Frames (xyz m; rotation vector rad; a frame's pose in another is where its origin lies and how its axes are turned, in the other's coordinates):
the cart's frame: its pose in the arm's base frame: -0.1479 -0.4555 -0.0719 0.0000 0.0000 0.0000
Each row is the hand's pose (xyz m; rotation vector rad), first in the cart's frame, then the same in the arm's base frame.
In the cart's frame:
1: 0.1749 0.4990 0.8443 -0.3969 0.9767 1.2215
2: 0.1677 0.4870 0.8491 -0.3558 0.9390 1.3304
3: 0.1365 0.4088 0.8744 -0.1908 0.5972 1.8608
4: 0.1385 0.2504 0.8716 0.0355 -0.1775 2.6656
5: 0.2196 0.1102 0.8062 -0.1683 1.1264 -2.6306
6: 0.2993 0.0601 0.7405 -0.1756 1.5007 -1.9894
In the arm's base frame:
1: 0.0270 0.0435 0.7724 -0.3969 0.9767 1.2215
2: 0.0198 0.0315 0.7772 -0.3558 0.9390 1.3304
3: -0.0114 -0.0467 0.8025 -0.1908 0.5972 1.8608
4: -0.0094 -0.2051 0.7997 0.0355 -0.1775 2.6656
5: 0.0717 -0.3453 0.7343 -0.1683 1.1264 -2.6306
6: 0.1514 -0.3954 0.6686 -0.1756 1.5007 -1.9894

